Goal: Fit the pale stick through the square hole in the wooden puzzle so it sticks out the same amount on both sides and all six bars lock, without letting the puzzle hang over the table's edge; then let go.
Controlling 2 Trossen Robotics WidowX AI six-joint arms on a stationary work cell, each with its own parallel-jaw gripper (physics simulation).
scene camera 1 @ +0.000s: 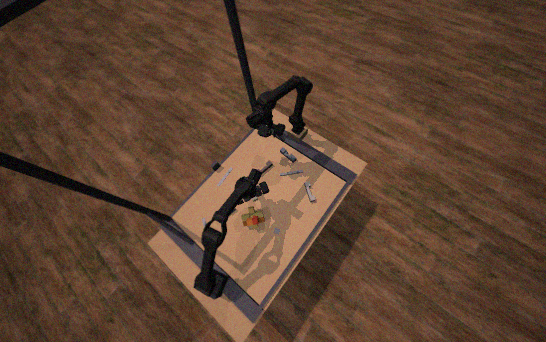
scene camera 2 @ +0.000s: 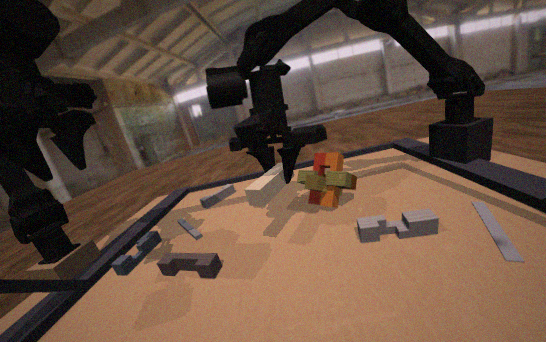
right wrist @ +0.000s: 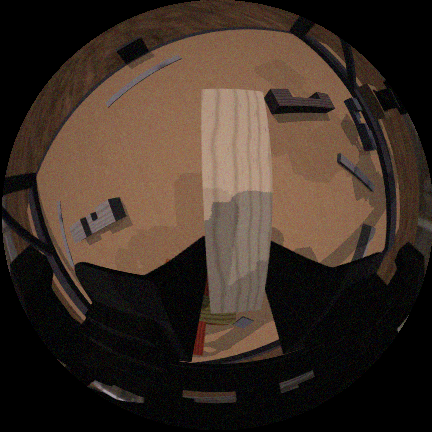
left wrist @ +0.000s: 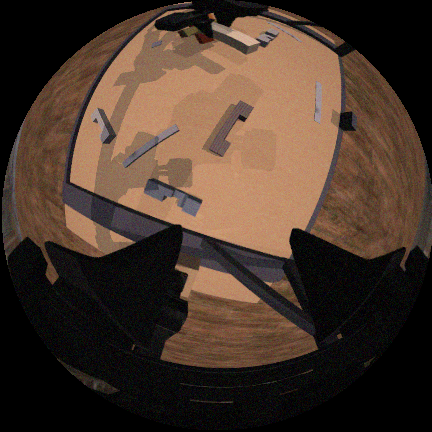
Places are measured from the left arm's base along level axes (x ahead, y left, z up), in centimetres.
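Where they show: left gripper, fingertip midpoint: (scene camera 2: 68, 174) (left wrist: 238, 233); right gripper, fingertip midpoint: (scene camera 2: 280, 182) (right wrist: 231, 242) (left wrist: 216, 34); left arm's base, link origin: (scene camera 1: 297, 129) (scene camera 2: 60, 254) (left wrist: 171, 278); right arm's base, link origin: (scene camera 1: 210, 284) (scene camera 2: 459, 121).
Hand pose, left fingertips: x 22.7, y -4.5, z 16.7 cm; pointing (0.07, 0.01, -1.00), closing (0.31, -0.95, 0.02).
Note:
Each offset is from my left fingertips to the top centre of the thing.
The pale stick {dy +10.3, dx +29.2, dz -10.1 cm} (scene camera 2: 261, 190) (left wrist: 235, 39) (right wrist: 236, 150) is held level a little above the table, left of the puzzle in scene camera 2. My right gripper (scene camera 2: 279, 176) (right wrist: 231, 242) is shut on it, near the stick's puzzle-side end. The wooden puzzle (scene camera 1: 253, 218) (scene camera 2: 327, 180) of red, orange and olive bars stands on the table, well inside the edges. In the right wrist view the fingers and stick cover most of it. The stick is outside the puzzle; its square hole cannot be made out clearly. My left gripper (scene camera 2: 65, 172) (left wrist: 238, 233) is open and empty, high near its own base.
Loose decoy pieces lie around: a grey notched block {dy +4.2, dx +48.2, dz -20.2 cm} (scene camera 2: 420, 225), a dark notched block {dy +3.0, dx +11.3, dz -20.2 cm} (scene camera 2: 190, 260), a bluish block {dy +9.5, dx -5.7, dz -20.2 cm} (scene camera 2: 149, 242), a grey bar {dy +35.2, dx +6.4, dz -20.2 cm} (scene camera 2: 218, 196) and thin strips {dy +18.7, dx +2.9, dz -22.2 cm} (scene camera 2: 190, 229) {dy +0.7, dx +62.4, dz -23.1 cm} (scene camera 2: 495, 230). A dark frame (scene camera 2: 465, 175) borders the table.

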